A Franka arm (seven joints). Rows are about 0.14 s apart.
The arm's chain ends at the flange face. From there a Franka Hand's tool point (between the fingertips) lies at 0.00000 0.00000 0.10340 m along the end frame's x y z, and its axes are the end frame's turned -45 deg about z.
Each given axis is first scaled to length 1.
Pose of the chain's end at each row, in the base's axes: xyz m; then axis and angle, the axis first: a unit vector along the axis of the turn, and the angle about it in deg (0 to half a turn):
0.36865, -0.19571, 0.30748, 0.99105, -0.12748, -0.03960, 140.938
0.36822, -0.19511, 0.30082, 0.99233, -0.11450, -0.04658, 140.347
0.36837, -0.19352, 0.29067, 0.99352, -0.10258, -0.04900, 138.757
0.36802, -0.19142, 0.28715, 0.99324, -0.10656, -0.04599, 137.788
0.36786, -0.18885, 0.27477, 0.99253, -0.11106, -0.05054, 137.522
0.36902, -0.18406, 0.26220, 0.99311, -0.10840, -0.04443, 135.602
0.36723, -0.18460, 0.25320, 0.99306, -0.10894, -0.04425, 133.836
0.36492, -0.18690, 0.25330, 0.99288, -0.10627, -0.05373, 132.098
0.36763, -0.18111, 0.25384, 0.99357, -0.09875, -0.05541, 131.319
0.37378, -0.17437, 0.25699, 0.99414, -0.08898, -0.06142, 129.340
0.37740, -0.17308, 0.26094, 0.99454, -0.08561, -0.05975, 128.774
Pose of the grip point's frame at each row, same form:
0.35313, -0.25936, 0.22748, 0.95111, 0.25788, -0.16996, 145.735
0.35221, -0.25961, 0.22161, 0.94625, 0.26987, -0.17830, 145.495
0.35256, -0.26033, 0.21336, 0.94154, 0.28078, -0.18619, 144.143
0.35240, -0.25954, 0.21095, 0.94250, 0.27697, -0.18704, 143.126
0.35109, -0.25715, 0.19897, 0.94282, 0.27241, -0.19203, 143.078
0.35336, -0.25505, 0.18867, 0.94177, 0.27487, -0.19367, 141.059
0.35141, -0.25782, 0.18193, 0.94069, 0.27400, -0.20004, 139.438
0.34755, -0.26209, 0.18448, 0.93696, 0.27560, -0.21481, 138.258
0.35051, -0.25733, 0.18610, 0.93392, 0.28240, -0.21919, 137.620
0.35635, -0.25295, 0.19208, 0.92832, 0.29066, -0.23184, 136.073
0.36051, -0.25239, 0.19679, 0.92716, 0.29376, -0.23253, 135.485

